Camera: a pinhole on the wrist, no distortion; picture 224 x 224 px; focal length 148.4 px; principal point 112.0 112.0 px. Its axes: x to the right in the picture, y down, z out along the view. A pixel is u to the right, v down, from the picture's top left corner.
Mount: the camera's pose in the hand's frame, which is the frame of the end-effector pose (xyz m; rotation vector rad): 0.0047 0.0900 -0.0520 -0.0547 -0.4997 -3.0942
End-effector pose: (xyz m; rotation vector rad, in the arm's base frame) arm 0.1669 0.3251 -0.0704 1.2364 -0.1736 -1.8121
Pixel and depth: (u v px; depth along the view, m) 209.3 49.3 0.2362
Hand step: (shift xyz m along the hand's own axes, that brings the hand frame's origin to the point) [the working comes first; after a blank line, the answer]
In the camera's frame: 0.1549 -0.0998 0.2362

-0.1434 0.2589 0.1462
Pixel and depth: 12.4 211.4 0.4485
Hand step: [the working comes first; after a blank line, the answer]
In the camera's frame: -0.3010 0.3004 0.4485

0.3242 -0.0536 0.4572
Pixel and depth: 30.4 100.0 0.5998
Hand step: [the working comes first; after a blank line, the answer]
In the camera's frame: -0.3298 -0.0485 0.5998

0.3537 0.3252 0.4900
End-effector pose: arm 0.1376 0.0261 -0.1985 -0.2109 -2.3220 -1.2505
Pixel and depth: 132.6 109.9 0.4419
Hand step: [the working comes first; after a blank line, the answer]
In the camera's frame: 0.0613 -0.0063 0.4419

-0.0419 0.2350 0.3674
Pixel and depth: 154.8 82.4 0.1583
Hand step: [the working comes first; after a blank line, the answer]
In the camera's frame: 0.0457 -0.0316 0.1583

-0.0360 0.1697 0.0898
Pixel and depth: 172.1 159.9 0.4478
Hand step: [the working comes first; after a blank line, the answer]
In the camera's frame: 0.1814 0.1445 0.4478

-0.1598 0.0936 0.4247
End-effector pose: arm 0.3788 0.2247 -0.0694 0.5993 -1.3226 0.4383
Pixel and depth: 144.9 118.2 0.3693
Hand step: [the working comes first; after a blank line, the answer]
In the camera's frame: 0.0819 0.0154 0.3693

-0.0646 0.1915 0.3061
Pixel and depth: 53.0 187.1 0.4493
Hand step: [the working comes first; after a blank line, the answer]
In the camera's frame: -0.1786 0.2274 0.4493

0.2010 0.0158 0.4394
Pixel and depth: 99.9 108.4 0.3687
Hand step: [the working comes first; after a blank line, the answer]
In the camera's frame: -0.0301 -0.0089 0.3687

0.0469 0.2146 0.2939
